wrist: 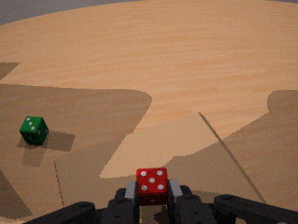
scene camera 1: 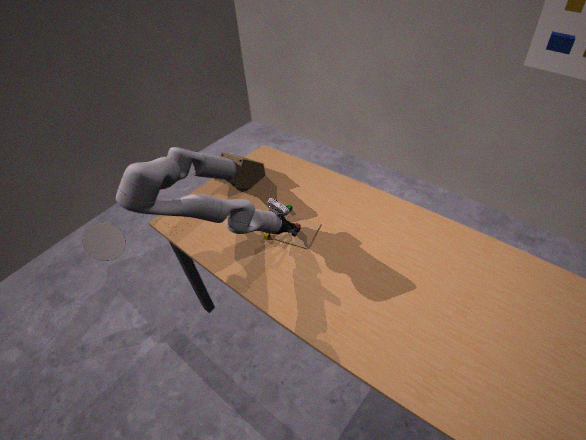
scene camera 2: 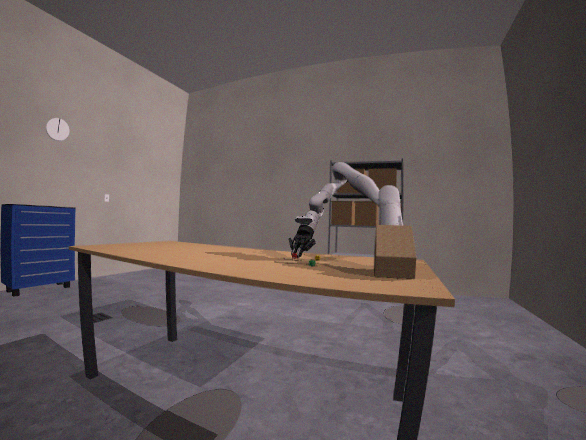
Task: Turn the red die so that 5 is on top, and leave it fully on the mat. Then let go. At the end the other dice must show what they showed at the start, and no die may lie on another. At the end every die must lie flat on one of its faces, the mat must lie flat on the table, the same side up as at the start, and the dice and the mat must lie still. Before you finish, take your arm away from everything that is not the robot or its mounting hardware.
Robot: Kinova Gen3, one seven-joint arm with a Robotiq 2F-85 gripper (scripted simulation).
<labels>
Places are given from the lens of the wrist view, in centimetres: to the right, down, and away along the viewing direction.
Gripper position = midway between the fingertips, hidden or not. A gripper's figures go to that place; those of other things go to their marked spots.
my gripper (wrist: 152, 193): 0, 6, 16
tan mat (wrist: 186, 146): 3, 3, 21
</labels>
